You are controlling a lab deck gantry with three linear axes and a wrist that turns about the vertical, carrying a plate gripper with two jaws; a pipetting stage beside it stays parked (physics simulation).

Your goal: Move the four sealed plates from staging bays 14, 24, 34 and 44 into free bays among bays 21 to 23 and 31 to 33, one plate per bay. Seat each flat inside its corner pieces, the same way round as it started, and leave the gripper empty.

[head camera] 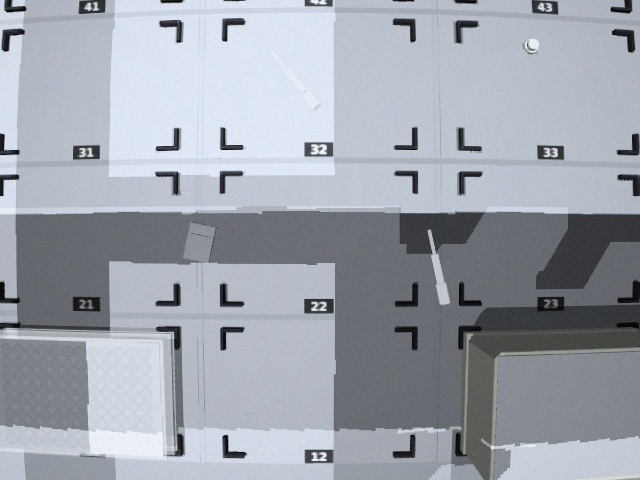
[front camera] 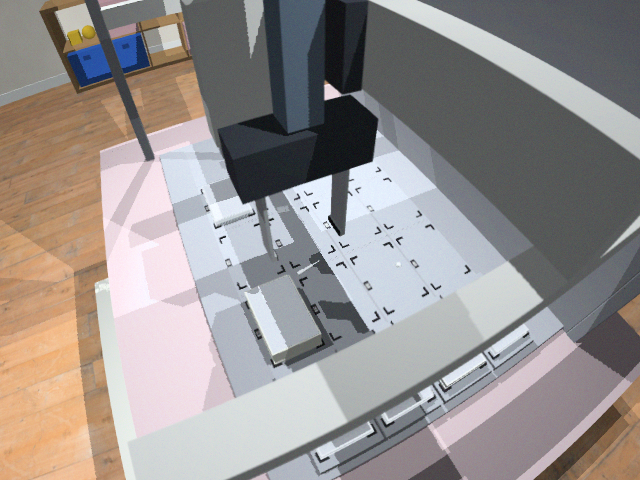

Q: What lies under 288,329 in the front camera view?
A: A tall box.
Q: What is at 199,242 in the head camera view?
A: A small card.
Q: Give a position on a sealed plate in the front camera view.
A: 225,206
